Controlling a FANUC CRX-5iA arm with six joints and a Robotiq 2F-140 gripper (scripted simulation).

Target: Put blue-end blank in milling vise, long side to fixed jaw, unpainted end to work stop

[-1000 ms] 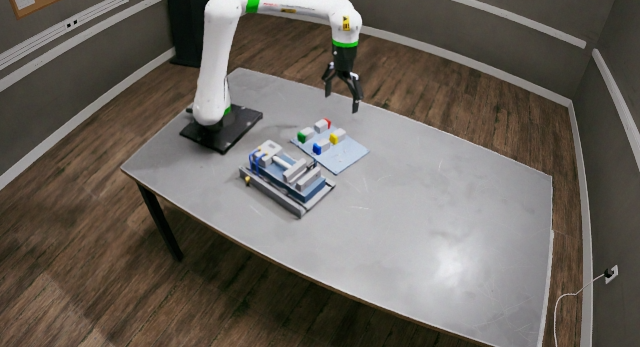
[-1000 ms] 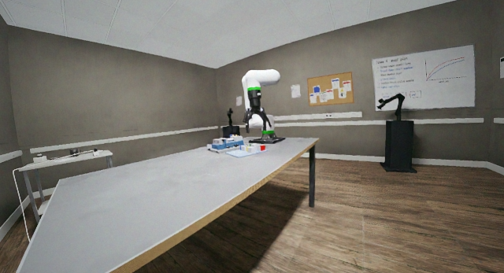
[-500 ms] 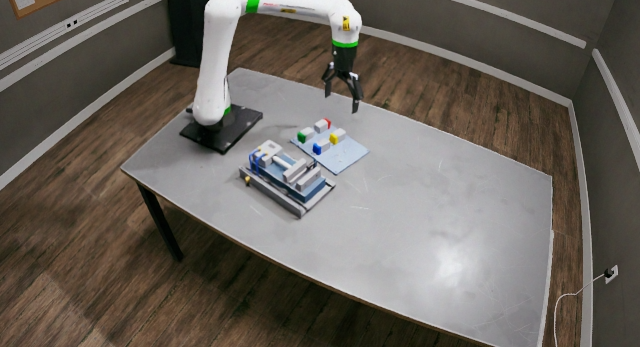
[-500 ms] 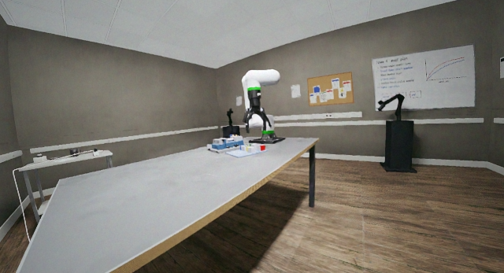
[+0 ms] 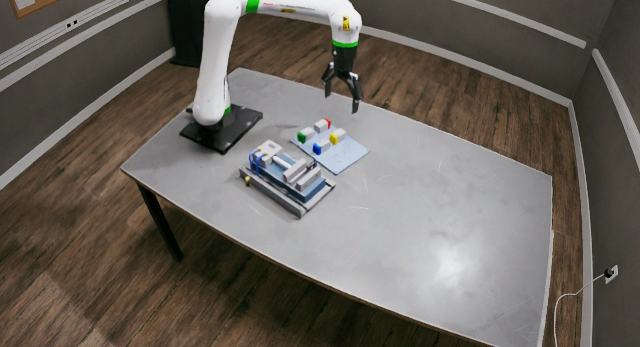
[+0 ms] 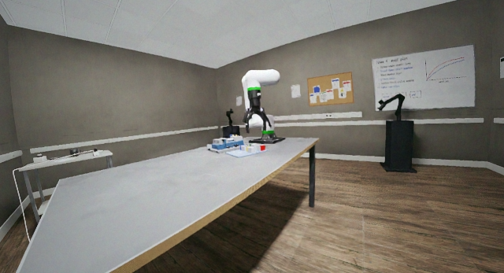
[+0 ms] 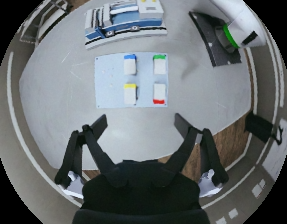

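Now: the yellow-ended blank 130 mm below my hand, 50 mm to the right of it and 10 mm ahead of it. Round my hand: plain end block 360 mm to the right, 80 mm below, 20 mm ahead; red-ended blank 130 mm below, 70 mm behind, 10 mm to the right; light blue plate 160 mm below, 90 mm to the right.
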